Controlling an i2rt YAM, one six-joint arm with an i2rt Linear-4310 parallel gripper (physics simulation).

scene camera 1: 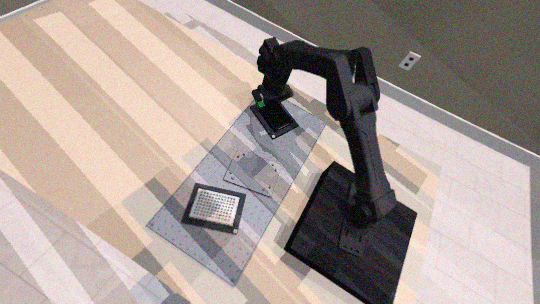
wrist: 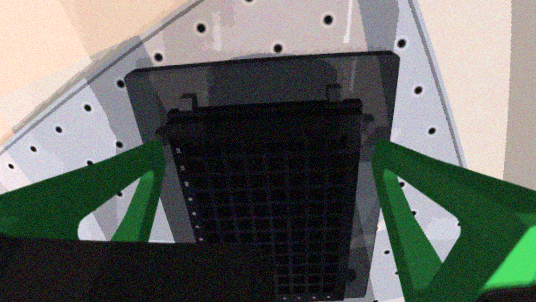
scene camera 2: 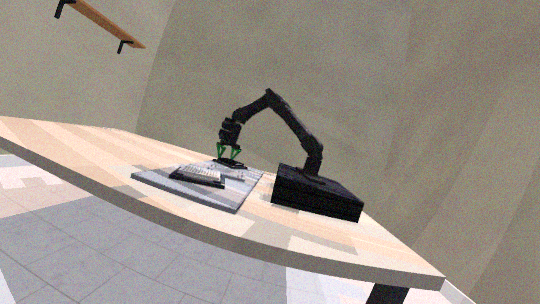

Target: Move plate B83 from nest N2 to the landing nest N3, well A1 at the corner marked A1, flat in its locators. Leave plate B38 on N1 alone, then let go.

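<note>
A black gridded plate (scene camera 1: 274, 118) (scene camera 2: 231, 162) (wrist: 270, 200), taken as B83, lies in a dark nest (wrist: 270, 82) at the far end of the board; no label is readable. My gripper (scene camera 1: 271, 104) (scene camera 2: 227, 158) (wrist: 268, 151) is open and low over this plate, its green fingertips on either side of it, apart from its long sides in the wrist view. A white plate (scene camera 1: 215, 206) (scene camera 2: 197, 172), taken as B38, lies flat in the near dark nest (scene camera 1: 241, 210). The middle nest (scene camera 1: 250, 181), taken as N3, is greyish with small locators and bears no plate.
The perforated grey board (scene camera 1: 235, 265) (scene camera 2: 190, 196) carries the three nests on the wooden table (scene camera 1: 65, 100). The arm's black base block (scene camera 1: 320, 215) (scene camera 2: 315, 197) stands beside the board. A wall shelf (scene camera 2: 105, 25) is high at the upper left in scene camera 2.
</note>
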